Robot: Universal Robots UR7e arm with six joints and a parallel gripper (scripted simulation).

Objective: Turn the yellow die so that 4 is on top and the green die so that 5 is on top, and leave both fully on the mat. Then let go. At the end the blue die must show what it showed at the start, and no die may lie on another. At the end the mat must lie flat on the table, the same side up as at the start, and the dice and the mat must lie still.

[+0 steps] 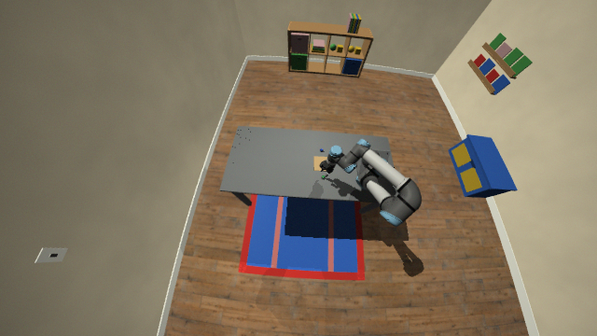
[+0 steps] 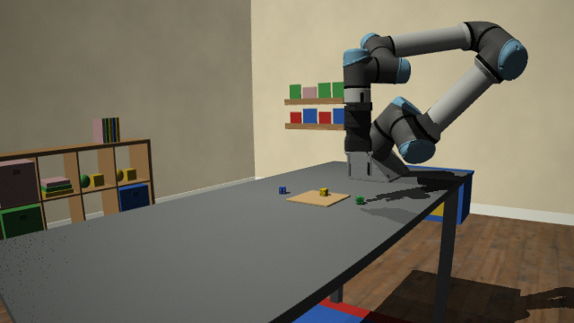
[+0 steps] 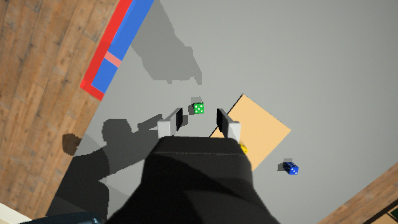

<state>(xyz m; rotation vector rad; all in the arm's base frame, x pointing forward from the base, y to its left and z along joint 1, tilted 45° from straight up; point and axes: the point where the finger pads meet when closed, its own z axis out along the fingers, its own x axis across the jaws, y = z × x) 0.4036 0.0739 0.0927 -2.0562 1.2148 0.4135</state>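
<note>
The green die lies 90 mm below my hand. Also, from my hand: yellow die (130 mm to the right, 80 mm below, 30 mm behind); tan mat (130 mm to the right, 100 mm below); blue die (270 mm to the right, 90 mm below, 10 mm behind).
</note>
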